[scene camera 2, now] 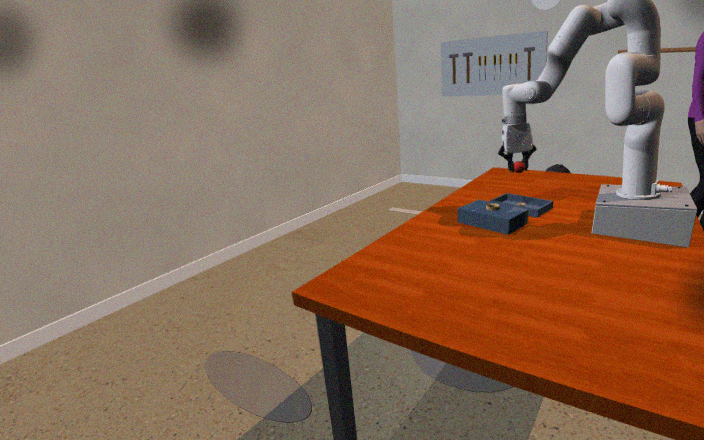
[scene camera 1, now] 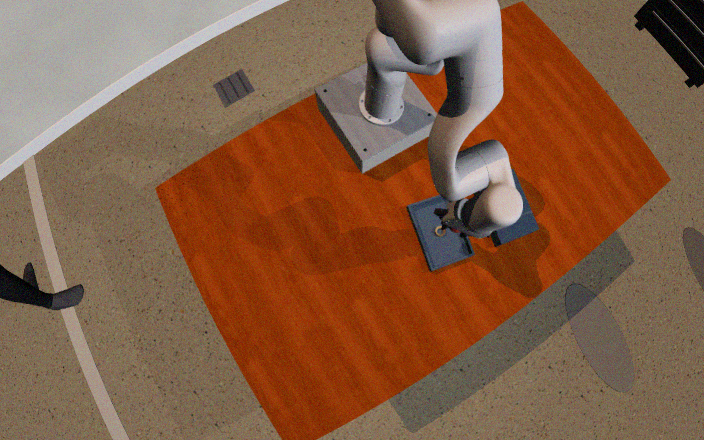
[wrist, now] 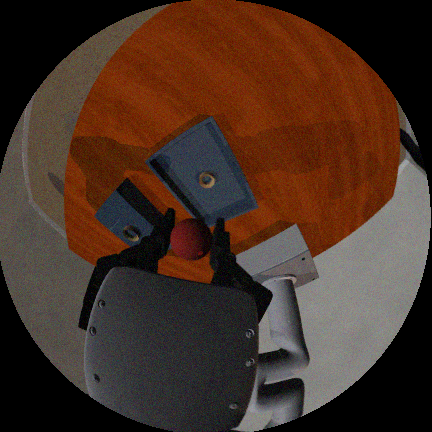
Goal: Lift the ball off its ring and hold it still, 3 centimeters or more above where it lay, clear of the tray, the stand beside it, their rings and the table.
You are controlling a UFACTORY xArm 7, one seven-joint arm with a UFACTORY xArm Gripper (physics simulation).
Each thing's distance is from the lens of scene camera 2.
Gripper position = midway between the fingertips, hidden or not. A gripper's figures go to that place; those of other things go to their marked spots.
my gripper (scene camera 2: 518,171): 146 cm
blue tray (scene camera 2: 537,207): 149 cm
blue stand (scene camera 2: 501,218): 121 cm
The marked spots on the blue tray and the blue stand are 31 cm apart.
